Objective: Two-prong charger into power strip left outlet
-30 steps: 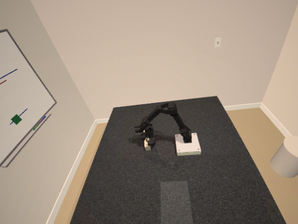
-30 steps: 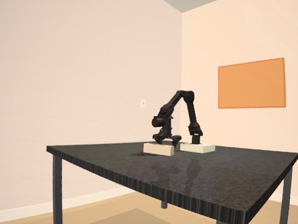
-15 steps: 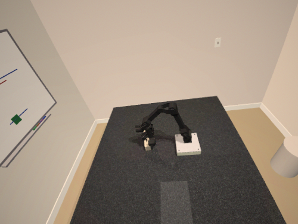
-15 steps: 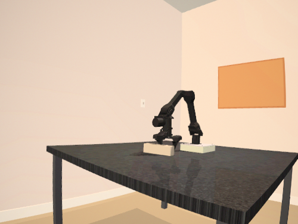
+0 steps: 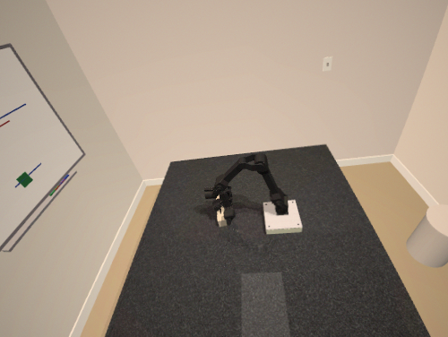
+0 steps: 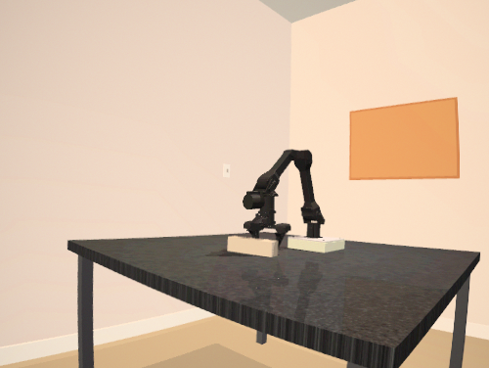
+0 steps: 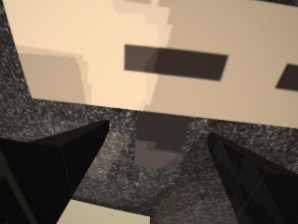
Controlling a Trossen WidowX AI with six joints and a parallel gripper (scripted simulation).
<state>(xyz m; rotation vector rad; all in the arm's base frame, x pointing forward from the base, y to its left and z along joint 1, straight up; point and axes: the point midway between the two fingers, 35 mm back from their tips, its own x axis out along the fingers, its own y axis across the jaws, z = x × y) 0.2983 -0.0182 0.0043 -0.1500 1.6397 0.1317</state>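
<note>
The grey charger lies 30 mm ahead of my gripper tip, 10 mm to the left of it and 10 mm above it.
</note>
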